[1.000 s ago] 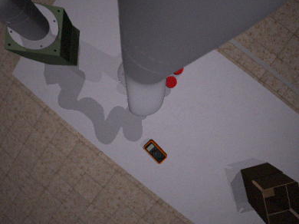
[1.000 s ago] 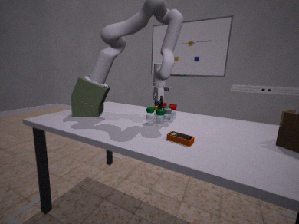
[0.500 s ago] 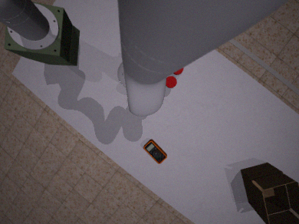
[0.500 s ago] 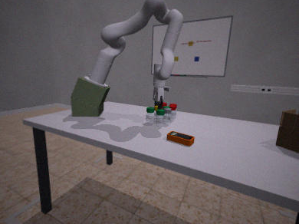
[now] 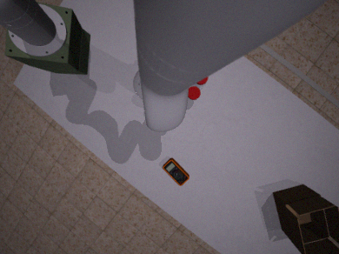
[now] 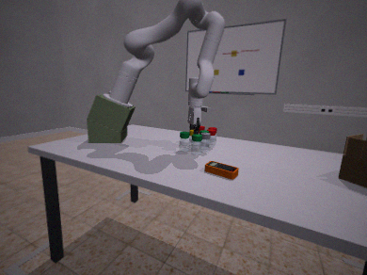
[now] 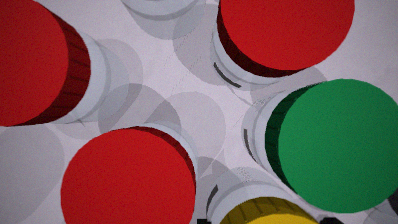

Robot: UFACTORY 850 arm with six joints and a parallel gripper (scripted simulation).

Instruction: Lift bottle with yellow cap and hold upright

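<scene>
My gripper is now 8 cm short of the grey-capped bottle, 5 cm to the left of it and 4 cm above it. Round my hand: yellow-capped bottle: 4 cm below; cardboard box: 78 cm ahead, 20 cm to the right, 2 cm below; orange multimeter: 19 cm ahead, 31 cm to the right, 8 cm below.
</scene>
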